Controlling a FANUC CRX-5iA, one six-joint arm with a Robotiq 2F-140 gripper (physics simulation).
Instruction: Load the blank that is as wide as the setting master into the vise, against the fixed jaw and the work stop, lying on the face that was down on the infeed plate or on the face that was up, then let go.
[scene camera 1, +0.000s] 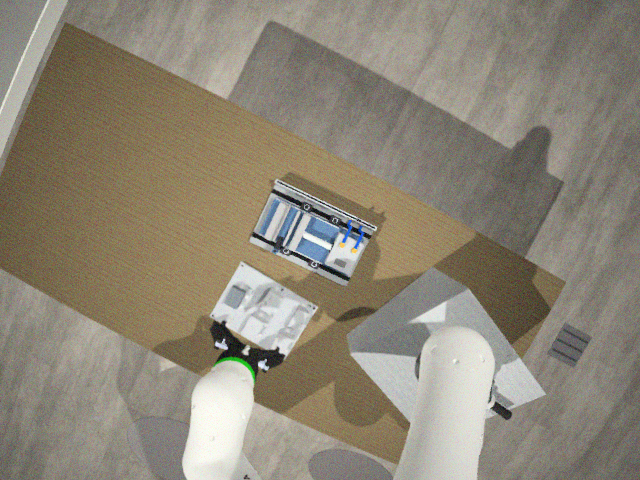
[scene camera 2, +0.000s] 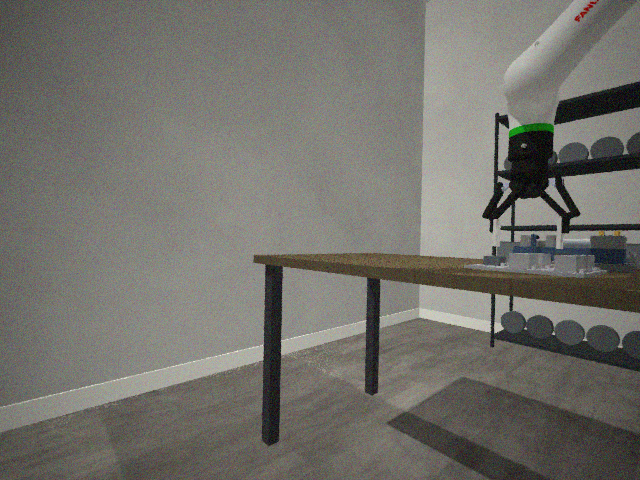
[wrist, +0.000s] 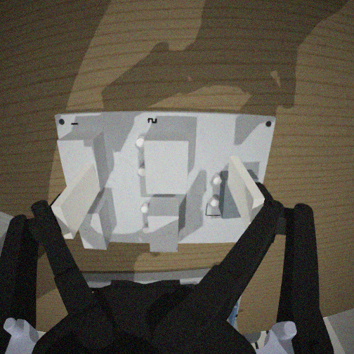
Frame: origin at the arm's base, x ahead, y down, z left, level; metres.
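Where they show: gripper, between the fingertips: (scene camera 1: 252, 331) (scene camera 2: 525, 247).
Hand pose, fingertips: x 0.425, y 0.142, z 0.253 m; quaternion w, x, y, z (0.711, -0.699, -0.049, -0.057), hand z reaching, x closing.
Note:
Each offset is from my fingertips to the top centre of the thing. "pt": to the spot under its first point. Level surfaces: height alone.
The white infeed plate @[pt dx +0.097, dy +0.050, dz +0.019 m] (scene camera 1: 224, 311) (scene camera 2: 476, 267) (wrist: 125, 200) lies on the table. Several pale blanks stand on it in two columns: a large middle one (wrist: 166, 166), a smaller middle one (wrist: 164, 234), a large left one (wrist: 75, 154) and a smaller left one (wrist: 95, 230). A darker grey block @[dx +0.095, dy +0.026, dz -0.039 m] (scene camera 1: 236, 295) (scene camera 2: 493, 259) (wrist: 230, 202), apparently the setting master, is at the plate's other end. My gripper (scene camera 1: 249, 338) (scene camera 2: 527, 238) (wrist: 160, 173) is wide open and empty above the plate; its pads partly hide the left blanks and grey block. The blue vise @[dx +0.024, dy -0.040, dz -0.313 m] (scene camera 1: 323, 227) (scene camera 2: 547, 251) shows no blank between its pale jaws.
The vise stands close beside the plate on the wooden table @[dy +0.059 m] (scene camera 1: 129, 170) (scene camera 2: 336, 261). A large grey angular base (scene camera 1: 382, 330) is at the right under the arm's white body (scene camera 1: 449, 392). A black rack (scene camera 2: 496, 155) with grey discs stands behind the table.

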